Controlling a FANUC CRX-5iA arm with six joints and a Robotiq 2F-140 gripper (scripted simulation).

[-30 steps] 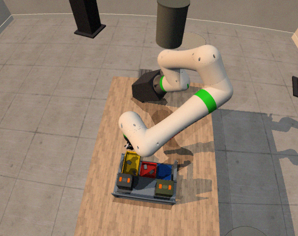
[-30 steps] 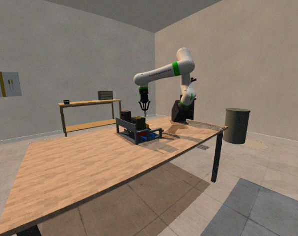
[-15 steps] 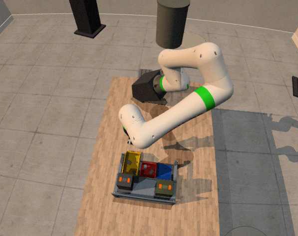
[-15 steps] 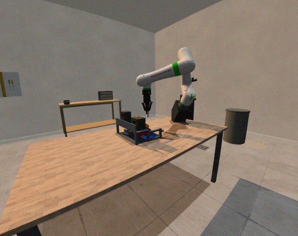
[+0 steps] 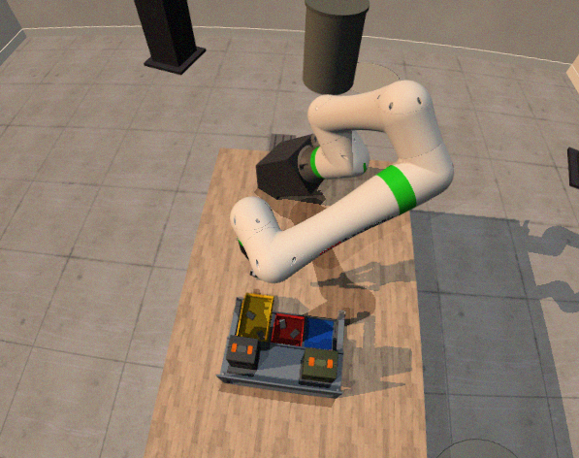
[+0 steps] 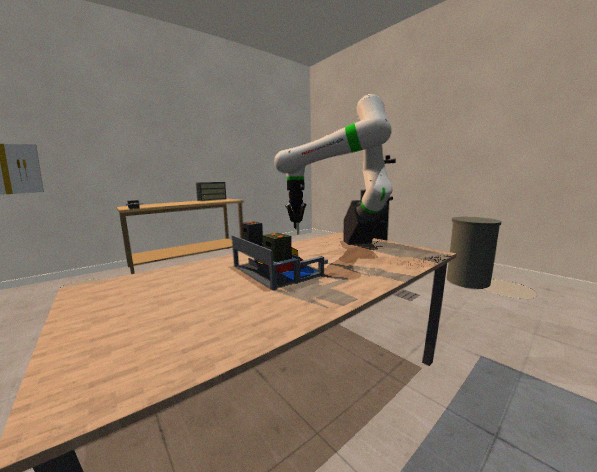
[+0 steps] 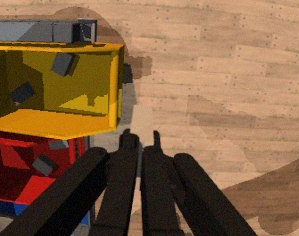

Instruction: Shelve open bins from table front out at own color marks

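Now: hand 110 mm short of the yellow bin, 30 mm to the right of it and 110 mm above it. Also, from my hand: red bin 130 mm ahead, 160 mm to the left, 120 mm below; then red mark 140 mm ahead, 160 mm to the left, 160 mm below; then yellow mark 170 mm ahead, 50 mm to the left, 160 mm below.
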